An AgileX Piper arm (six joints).
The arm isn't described. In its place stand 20 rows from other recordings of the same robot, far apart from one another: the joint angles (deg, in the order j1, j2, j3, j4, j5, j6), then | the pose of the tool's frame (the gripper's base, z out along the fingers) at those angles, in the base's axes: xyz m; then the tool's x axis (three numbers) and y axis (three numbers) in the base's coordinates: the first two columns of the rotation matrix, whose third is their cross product.
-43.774, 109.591, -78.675, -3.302, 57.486, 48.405 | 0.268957 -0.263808 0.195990 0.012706 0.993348 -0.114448 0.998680 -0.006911 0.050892
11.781, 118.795, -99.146, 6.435, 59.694, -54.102 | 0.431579 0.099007 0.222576 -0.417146 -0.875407 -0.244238 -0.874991 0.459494 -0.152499
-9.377, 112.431, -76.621, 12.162, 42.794, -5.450 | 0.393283 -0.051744 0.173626 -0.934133 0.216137 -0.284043 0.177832 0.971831 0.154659
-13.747, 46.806, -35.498, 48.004, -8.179, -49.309 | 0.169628 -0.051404 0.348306 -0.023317 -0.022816 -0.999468 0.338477 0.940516 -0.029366
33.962, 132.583, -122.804, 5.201, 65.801, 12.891 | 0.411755 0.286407 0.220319 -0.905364 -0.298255 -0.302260 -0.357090 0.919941 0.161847
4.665, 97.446, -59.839, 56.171, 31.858, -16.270 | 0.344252 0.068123 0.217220 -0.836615 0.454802 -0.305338 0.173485 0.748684 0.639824
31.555, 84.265, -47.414, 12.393, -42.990, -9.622 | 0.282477 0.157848 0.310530 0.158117 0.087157 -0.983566 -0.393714 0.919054 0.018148
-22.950, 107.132, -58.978, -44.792, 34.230, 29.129 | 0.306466 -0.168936 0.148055 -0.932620 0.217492 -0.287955 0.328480 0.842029 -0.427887
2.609, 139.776, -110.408, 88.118, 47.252, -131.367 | 0.529801 0.091000 0.164948 0.160008 -0.466193 -0.870093 -0.802858 0.451358 -0.389480
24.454, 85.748, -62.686, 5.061, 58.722, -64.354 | 0.255384 0.123675 0.262326 -0.042237 -0.983893 -0.173696 -0.983162 0.071866 -0.168012
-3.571, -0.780, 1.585, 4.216, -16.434, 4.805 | 0.050527 -0.005050 0.230007 0.359279 0.131681 -0.923893 0.026753 0.988135 0.151241
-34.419, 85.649, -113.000, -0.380, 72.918, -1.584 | 0.235833 -0.162293 0.501071 -0.553123 0.343132 -0.759155 0.553077 0.832705 -0.026598
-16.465, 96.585, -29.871, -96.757, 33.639, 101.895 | 0.225595 -0.118875 0.124804 -0.770138 0.285256 -0.570540 0.574389 0.699130 -0.425786
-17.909, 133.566, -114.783, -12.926, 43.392, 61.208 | 0.491527 -0.173541 0.187670 -0.188990 0.876460 -0.442832 0.860856 0.364841 0.354708
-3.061, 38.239, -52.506, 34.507, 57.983, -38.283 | 0.100266 0.038411 0.387494 -0.413468 -0.253064 -0.874644 -0.508038 0.861287 -0.009036
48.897, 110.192, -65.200, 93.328, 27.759, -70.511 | 0.233199 0.331654 0.180522 -0.732003 -0.307458 -0.607981 -0.672888 0.466066 0.574460
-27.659, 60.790, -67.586, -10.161, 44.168, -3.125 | 0.183916 -0.109019 0.413347 -0.560910 0.090734 -0.822890 0.458966 0.861325 -0.217875
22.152, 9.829, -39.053, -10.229, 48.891, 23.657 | 0.014532 -0.007230 0.346307 -0.291296 0.192291 -0.937108 -0.176524 0.951963 0.250211
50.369, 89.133, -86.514, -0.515, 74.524, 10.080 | 0.199524 0.239682 0.351706 -0.730685 -0.611588 -0.303412 -0.652078 0.756826 0.044815
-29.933, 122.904, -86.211, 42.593, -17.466, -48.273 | 0.419881 -0.263094 0.197576 -0.355264 0.066387 -0.932406 0.616553 0.766378 -0.180352
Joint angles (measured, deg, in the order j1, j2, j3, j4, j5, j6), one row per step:
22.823 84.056 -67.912 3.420 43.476 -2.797
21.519 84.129 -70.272 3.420 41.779 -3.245
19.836 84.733 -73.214 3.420 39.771 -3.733
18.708 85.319 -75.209 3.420 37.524 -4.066
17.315 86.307 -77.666 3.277 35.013 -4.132
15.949 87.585 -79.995 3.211 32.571 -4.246
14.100 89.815 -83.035 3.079 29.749 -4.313
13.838 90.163 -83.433 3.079 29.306 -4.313
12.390 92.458 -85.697 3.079 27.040 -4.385
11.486 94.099 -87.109 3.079 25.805 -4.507
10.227 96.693 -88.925 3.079 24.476 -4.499
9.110 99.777 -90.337 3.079 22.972 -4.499
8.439 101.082 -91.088 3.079 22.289 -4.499
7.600 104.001 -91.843 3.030 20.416 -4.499
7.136 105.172 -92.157 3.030 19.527 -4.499
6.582 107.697 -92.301 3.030 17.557 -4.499
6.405 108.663 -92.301 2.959 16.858 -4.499
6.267 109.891 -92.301 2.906 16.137 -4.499
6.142 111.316 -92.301 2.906 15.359 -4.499
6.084 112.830 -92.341 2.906 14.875 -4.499
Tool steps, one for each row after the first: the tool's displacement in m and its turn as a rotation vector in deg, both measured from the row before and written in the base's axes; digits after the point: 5 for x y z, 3 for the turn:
0.00863 -0.00436 0.01383 1.241 -3.813 -1.048
0.01158 -0.00591 0.01472 1.222 -4.201 -1.436
0.00893 -0.00395 0.01018 0.972 -3.542 -1.028
0.01123 -0.00534 0.01093 1.036 -3.846 -1.485
0.01162 -0.00543 0.00852 0.842 -3.394 -1.432
0.01671 -0.00786 0.00711 0.754 -3.556 -1.961
0.00247 -0.00115 0.00065 0.118 -0.478 -0.286
0.01496 -0.00643 0.00113 0.442 -2.190 -1.534
0.00995 -0.00422 -0.00117 0.101 -1.008 -0.913
0.01460 -0.00619 -0.00558 0.107 -0.538 -1.334
0.01600 -0.00552 -0.01182 -0.034 0.167 -1.198
0.00698 -0.00397 -0.00428 0.017 -0.127 -0.708
0.01403 -0.00458 -0.01496 -0.100 0.283 -0.933
0.00568 -0.00293 -0.00594 -0.002 -0.031 -0.511
0.01086 -0.00322 -0.01617 -0.066 0.409 -0.657
0.00384 -0.00107 -0.00670 -0.106 0.258 -0.199
0.00451 -0.00069 -0.00884 -0.115 0.498 -0.163
0.00492 -0.00054 -0.01047 -0.079 0.643 -0.163
0.00468 -0.00001 -0.01150 -0.112 0.984 -0.082

